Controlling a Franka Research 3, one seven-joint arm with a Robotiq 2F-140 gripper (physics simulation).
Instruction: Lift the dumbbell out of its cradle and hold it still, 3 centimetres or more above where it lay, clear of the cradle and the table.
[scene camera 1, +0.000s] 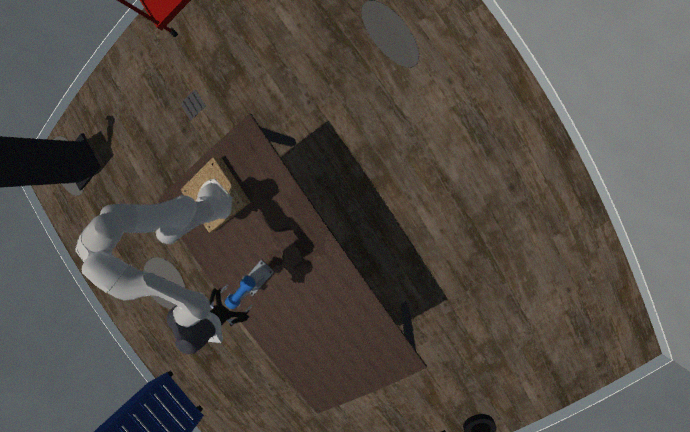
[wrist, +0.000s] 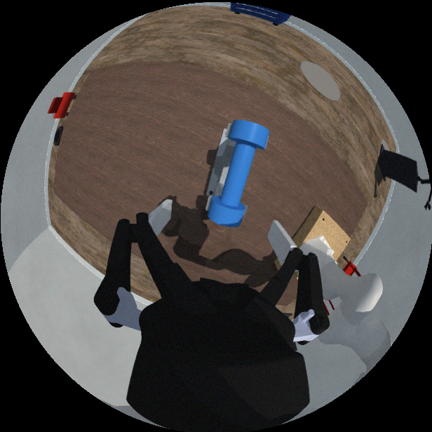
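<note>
The blue dumbbell (scene camera 1: 240, 291) (wrist: 238, 175) rests on its light grey cradle (scene camera 1: 261, 274) (wrist: 217, 175), which stands on the brown table (scene camera 1: 325, 325) (wrist: 140, 140). In the wrist view its handle runs nearly up and down, tilted a little to the right at the top, and covers part of the cradle. My gripper (scene camera 1: 236, 298) (wrist: 221, 218) is wide open and empty. In the scene view its fingers appear around the dumbbell's lower-left end. In the wrist view the near head lies just beyond the fingertips, between their lines. The exact height gap cannot be told.
The arm's wooden mounting block (scene camera 1: 216, 167) (wrist: 332, 227) stands on the table, on the right in the wrist view. A blue slatted object (scene camera 1: 152, 407) (wrist: 260, 11) and a black stand (scene camera 1: 40, 161) (wrist: 398, 167) are off the table. The arm's shadow falls beside the cradle.
</note>
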